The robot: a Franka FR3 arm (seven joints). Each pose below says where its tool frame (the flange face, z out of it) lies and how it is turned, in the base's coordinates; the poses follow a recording.
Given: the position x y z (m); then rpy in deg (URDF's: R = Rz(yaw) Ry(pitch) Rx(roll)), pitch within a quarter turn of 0, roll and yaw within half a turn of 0.
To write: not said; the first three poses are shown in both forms.
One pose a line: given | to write
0.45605, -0.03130, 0.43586, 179.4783, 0.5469, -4.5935 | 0.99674, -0.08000, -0.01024, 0.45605; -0.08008, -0.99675, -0.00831, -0.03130; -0.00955, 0.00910, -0.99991, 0.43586; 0, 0, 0, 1
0.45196, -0.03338, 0.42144, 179.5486, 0.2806, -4.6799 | 0.99665, -0.08155, -0.00552, 0.45196; -0.08159, -0.99664, -0.00745, -0.03338; -0.00490, 0.00788, -0.99996, 0.42144; 0, 0, 0, 1
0.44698, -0.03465, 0.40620, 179.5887, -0.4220, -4.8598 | 0.99638, -0.08477, 0.00673, 0.44698; -0.08472, -0.99637, -0.00778, -0.03465; 0.00737, 0.00718, -0.99995, 0.40620; 0, 0, 0, 1
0.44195, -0.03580, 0.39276, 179.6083, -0.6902, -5.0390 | 0.99606, -0.08791, 0.01140, 0.44195; -0.08783, -0.99610, -0.00787, -0.03580; 0.01205, 0.00684, -0.99990, 0.39276; 0, 0, 0, 1
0.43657, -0.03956, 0.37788, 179.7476, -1.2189, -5.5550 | 0.99508, -0.09689, 0.02075, 0.43657; -0.09678, -0.99529, -0.00644, -0.03956; 0.02127, 0.00440, -0.99976, 0.37788; 0, 0, 0, 1
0.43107, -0.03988, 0.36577, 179.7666, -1.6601, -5.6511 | 0.99472, -0.09859, 0.02843, 0.43107; -0.09843, -0.99512, -0.00691, -0.03988; 0.02897, 0.00407, -0.99957, 0.36577; 0, 0, 0, 1
